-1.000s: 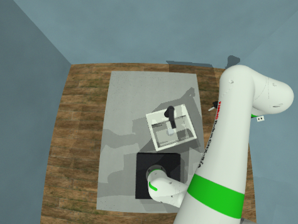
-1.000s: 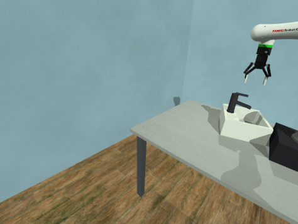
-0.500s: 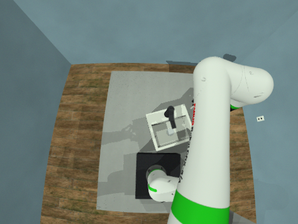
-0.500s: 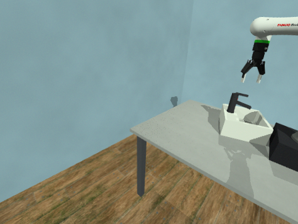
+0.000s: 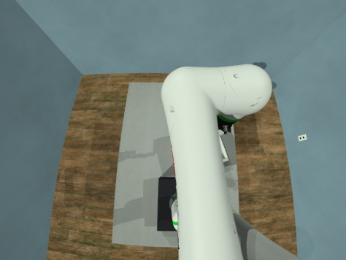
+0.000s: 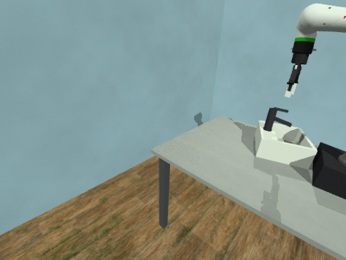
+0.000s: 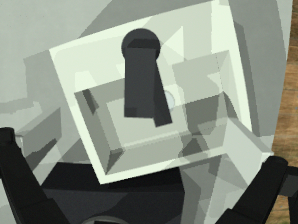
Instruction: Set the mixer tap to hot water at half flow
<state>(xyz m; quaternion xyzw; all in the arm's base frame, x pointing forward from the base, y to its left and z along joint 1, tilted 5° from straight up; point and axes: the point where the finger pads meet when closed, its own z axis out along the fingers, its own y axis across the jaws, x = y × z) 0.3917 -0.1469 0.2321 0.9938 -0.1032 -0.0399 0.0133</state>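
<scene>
Right now my hand is 2 cm short of the lever and 10 cm above it. Round my hand: white basin 6 cm behind, 2 cm to the right, 33 cm below.
</scene>
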